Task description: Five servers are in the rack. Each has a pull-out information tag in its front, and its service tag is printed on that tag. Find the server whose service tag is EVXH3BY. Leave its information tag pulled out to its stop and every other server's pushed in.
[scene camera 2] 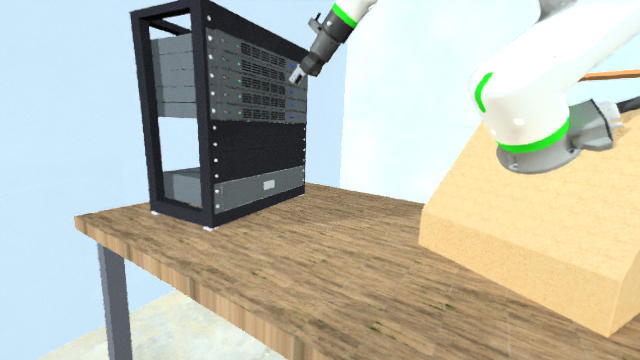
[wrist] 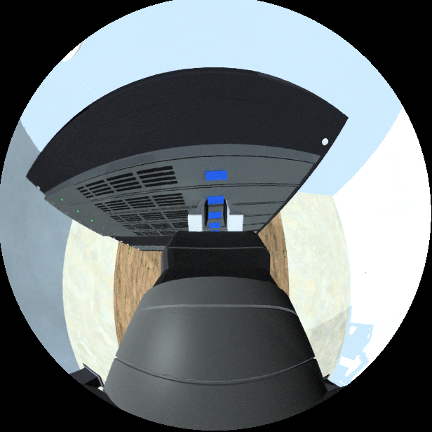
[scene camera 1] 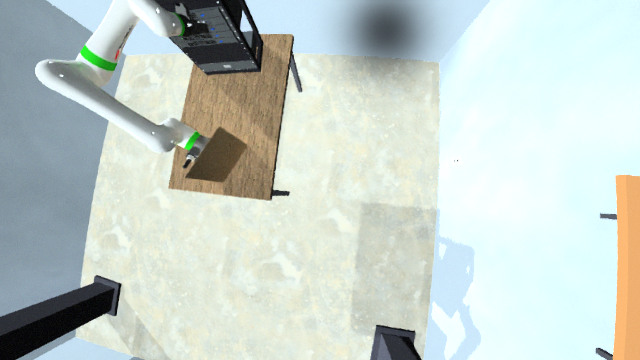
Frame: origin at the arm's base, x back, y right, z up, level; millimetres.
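Where they show: gripper, fingertip midpoint: (scene camera 2: pixel 293 82) (scene camera 1: pixel 208 24); arm's base at its link origin: (scene camera 2: pixel 536 148) (scene camera 1: pixel 204 147).
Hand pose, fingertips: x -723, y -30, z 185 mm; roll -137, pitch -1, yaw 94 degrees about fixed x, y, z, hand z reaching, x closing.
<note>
Things, the pixels of their centre, and the offset from my fingertips. "spot": a spot on its surface instead. Level surfaces: height alone.
- top server's tab at a spot on its surface: (scene camera 2: pixel 292 65) spot: dz +56, dx -4, dy -4 mm
- third server's tab at a spot on its surface: (scene camera 2: pixel 292 92) spot: dz -36, dx -4, dy -2 mm
- wooden table at its surface level: dz -461 mm
The black rack (scene camera 1: pixel 215 56) (scene camera 2: pixel 202 130) (wrist: pixel 215 105) holds the grey servers (scene camera 2: pixel 262 81) (wrist: pixel 272 175) stacked in its upper part. In the wrist view their blue tag tabs form a column. The top server's tab (scene camera 2: pixel 292 65) (wrist: pixel 216 175) sits at its front, and the third server's tab (scene camera 2: pixel 292 92) (wrist: pixel 214 215) shows between the fingers lower down. My gripper (scene camera 2: pixel 295 78) (wrist: pixel 215 207) is shut on the second server's tab (wrist: pixel 215 200), close against the front. No white tag face shows, and no service tag is readable. The lowest tabs are partly hidden by the gripper.
The rack stands on a wooden table (scene camera 1: pixel 240 105) (scene camera 2: pixel 320 250). A grey unit with a white label (scene camera 2: pixel 250 189) sits low in the rack, below black panels. A sloped tan block (scene camera 2: pixel 520 215) stands under the arm's base. Black posts (scene camera 1: pixel 60 305) rise in the foreground.
</note>
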